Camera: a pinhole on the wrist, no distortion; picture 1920 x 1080 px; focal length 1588.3 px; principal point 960.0 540.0 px. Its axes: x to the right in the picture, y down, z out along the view. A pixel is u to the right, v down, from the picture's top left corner.
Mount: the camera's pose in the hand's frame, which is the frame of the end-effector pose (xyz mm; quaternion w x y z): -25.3 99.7 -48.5 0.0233 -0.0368 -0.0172 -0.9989
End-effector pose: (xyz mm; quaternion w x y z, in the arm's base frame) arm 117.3 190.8 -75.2 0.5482 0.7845 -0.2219 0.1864
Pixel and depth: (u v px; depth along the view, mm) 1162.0 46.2 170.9
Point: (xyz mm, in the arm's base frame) 5.2 33.9 -12.4
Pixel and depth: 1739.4 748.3 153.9
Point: 4.1 74.2 -95.7
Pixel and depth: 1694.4 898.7 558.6
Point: -43.1 -271.1 -390.6
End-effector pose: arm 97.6 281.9 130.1 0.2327 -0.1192 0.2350 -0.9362
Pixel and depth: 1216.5 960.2 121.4
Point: 179.3 214.4 155.5
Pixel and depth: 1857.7 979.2 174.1
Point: 256.0 241.9 206.6
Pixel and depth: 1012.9 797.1 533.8
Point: 271.9 69.5 534.3
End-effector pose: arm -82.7 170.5 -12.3 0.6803 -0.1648 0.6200 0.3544
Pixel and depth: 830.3 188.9 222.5
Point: -67.3 394.9 45.4
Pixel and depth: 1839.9 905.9 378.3
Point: 162.0 356.3 247.1
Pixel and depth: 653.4 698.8 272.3
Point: 18.0 388.7 -1.4
